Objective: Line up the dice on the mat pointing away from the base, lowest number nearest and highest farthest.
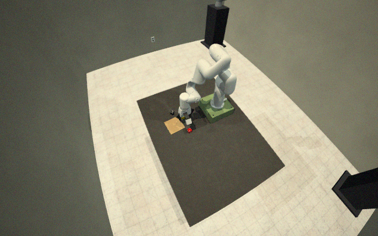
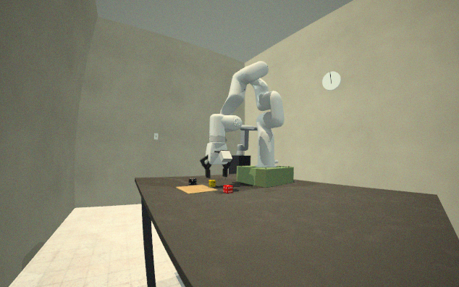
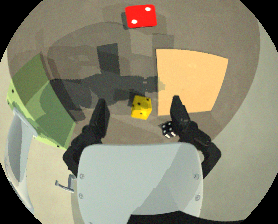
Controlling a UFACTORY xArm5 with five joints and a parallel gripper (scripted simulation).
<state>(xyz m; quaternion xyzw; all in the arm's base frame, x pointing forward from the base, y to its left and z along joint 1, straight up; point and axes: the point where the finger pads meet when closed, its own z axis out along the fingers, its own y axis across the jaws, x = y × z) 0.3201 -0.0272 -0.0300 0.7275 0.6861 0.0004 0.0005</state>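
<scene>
My gripper is now 110 mm to the right of the red die, 40 mm above it and 20 mm short of it. From my hand the other things lie so: black die: 130 mm to the right, 60 mm ahead, 40 mm below; tan mat: 100 mm ahead, 60 mm below, 10 mm to the right; yellow die: 40 mm to the right, 40 mm below.
</scene>
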